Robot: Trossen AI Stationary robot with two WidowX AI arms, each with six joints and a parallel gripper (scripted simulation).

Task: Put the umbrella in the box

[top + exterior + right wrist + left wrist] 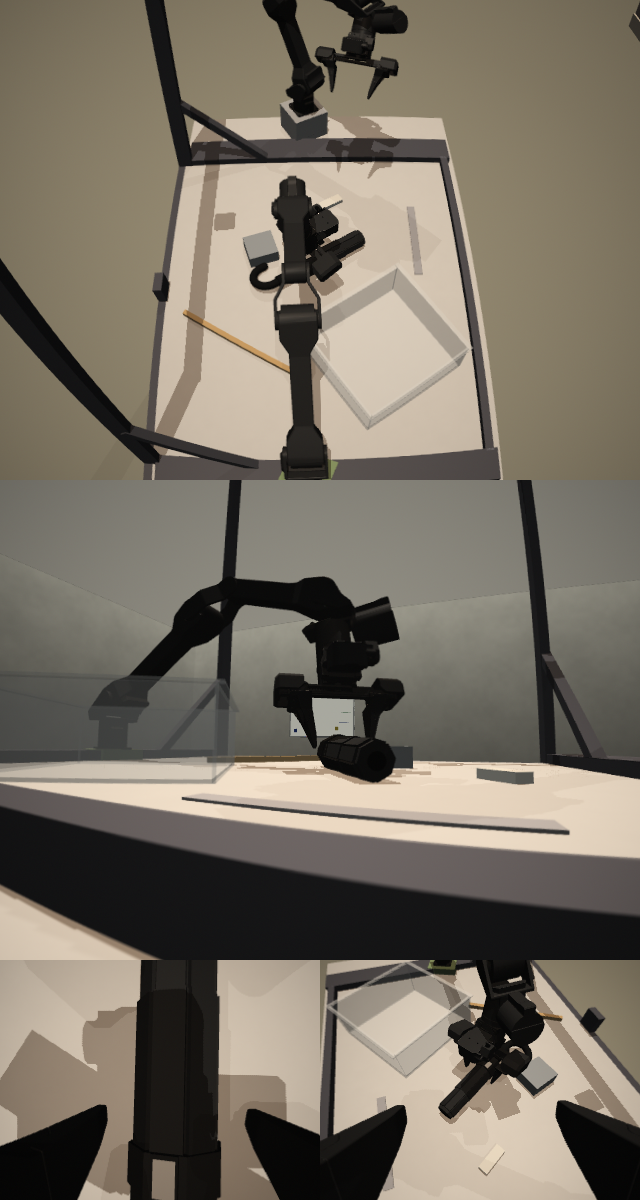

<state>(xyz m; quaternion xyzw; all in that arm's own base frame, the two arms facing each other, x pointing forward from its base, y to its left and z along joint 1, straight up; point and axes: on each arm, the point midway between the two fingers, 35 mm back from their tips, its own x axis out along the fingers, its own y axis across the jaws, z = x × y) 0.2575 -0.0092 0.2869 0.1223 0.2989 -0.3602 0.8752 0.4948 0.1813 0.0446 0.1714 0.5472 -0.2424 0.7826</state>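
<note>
Now: the black umbrella 2 cm behind my right hand, 1 cm to the left of it and 5 cm below it. Round my right hand: grey strip: 25 cm ahead, 8 cm to the left, 7 cm below; then small white block: 4 cm ahead, 20 cm to the left, 6 cm below; then grey block: 13 cm behind, 5 cm to the left, 5 cm below.
</note>
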